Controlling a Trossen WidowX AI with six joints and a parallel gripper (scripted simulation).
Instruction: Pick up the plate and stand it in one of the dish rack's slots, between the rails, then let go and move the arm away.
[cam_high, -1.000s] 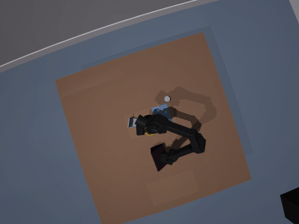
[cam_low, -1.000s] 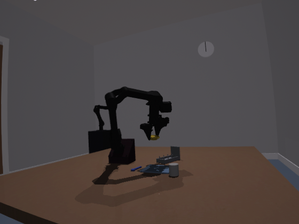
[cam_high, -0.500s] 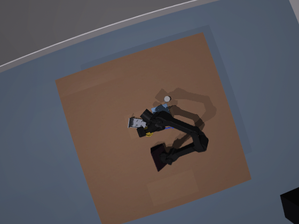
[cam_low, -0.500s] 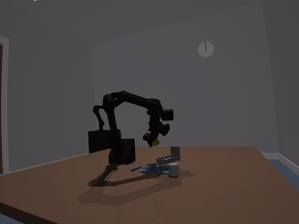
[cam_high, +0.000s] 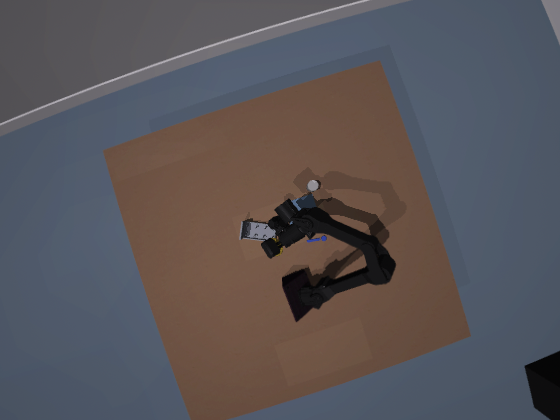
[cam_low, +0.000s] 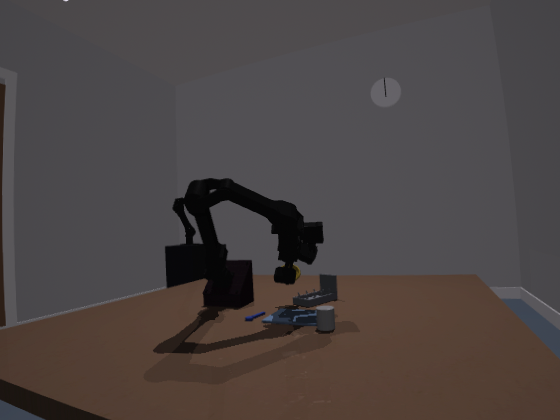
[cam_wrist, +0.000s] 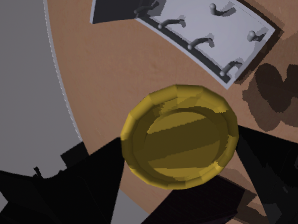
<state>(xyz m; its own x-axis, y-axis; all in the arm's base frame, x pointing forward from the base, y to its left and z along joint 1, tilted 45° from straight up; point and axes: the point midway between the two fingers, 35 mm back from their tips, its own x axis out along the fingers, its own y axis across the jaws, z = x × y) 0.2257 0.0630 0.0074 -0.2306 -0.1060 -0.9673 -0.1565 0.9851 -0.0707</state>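
My gripper tip is now 70 mm short of the grey dish rack, 40 mm to the right of it and 70 mm above it. The rest, counted from my gripper tip: light blue mat: 80 mm ahead, 160 mm to the right, 90 mm below; yellow plate: 10 mm above; blue spoon: 30 mm behind, 190 mm to the right, 90 mm below.
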